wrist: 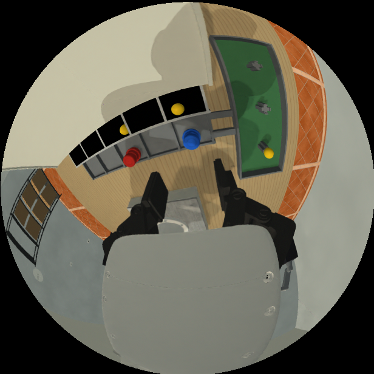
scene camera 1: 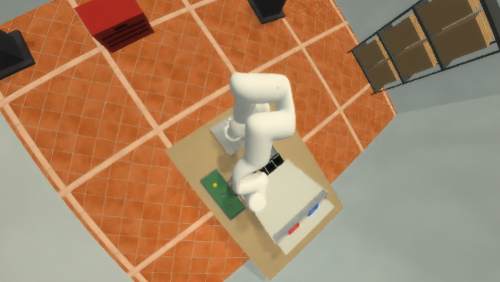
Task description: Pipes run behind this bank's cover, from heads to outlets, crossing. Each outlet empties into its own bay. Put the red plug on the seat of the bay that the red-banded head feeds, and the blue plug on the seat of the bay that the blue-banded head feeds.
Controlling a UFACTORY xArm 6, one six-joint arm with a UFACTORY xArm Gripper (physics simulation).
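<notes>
The blue plug stands upright in the rightmost grey bay in the wrist view. The red plug stands in the third bay from the right. My gripper is open and empty, with its fingers apart from both plugs, on the near side of the blue one; the arm hides it in the scene view. The pale cover hides the pipes. At its far end in the scene view are a red-banded head and a blue-banded head. One yellow ball shows in the rightmost dark opening, and another ball farther left.
A green tray lies beside the bank, with grey pegs and a yellow-tipped peg. Two grey bars join the bays and the tray. The arm's base plate is on the wooden table.
</notes>
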